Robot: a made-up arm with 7 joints.
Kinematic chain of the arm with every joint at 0, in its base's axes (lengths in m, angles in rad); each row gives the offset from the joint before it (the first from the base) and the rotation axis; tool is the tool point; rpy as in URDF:
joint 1: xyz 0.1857 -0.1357 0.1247 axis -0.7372 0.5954 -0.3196
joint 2: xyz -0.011 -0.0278 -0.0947 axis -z
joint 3: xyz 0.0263 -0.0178 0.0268 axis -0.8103 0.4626 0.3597
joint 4: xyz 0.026 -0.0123 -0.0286 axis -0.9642 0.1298 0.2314
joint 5: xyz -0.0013 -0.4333 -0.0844 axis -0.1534 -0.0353 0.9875
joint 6: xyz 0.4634 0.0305 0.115 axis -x
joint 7: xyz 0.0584 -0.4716 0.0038 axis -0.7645 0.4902 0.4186
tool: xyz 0.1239 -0.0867 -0.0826 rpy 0 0 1.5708
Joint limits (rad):
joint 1: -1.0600..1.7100
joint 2: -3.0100..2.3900
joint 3: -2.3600..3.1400
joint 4: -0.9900..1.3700
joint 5: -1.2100..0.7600
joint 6: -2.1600..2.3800
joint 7: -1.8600..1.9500
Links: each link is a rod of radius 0.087 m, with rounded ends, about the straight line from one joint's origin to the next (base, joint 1, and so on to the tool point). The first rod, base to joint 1, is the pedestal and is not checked.
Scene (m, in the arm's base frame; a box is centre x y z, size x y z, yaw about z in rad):
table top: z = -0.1
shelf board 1: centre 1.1 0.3 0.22 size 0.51 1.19 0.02 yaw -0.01
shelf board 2: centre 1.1 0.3 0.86 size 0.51 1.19 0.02 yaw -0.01
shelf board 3: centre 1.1 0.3 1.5 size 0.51 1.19 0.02 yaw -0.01
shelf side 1: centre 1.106 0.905 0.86 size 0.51 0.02 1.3 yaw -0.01
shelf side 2: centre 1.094 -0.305 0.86 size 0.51 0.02 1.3 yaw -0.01
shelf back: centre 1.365 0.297 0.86 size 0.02 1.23 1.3 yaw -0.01
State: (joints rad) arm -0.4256 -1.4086 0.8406 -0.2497 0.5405 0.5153 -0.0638
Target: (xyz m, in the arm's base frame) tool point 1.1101 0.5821 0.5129
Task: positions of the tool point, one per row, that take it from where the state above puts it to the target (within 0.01 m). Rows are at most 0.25 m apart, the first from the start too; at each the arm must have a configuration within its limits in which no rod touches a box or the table.
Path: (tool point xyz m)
1: 0.6538 0.7369 0.5781
2: 0.8898 0.6788 0.5781
3: 1.1101 0.5821 0.5130

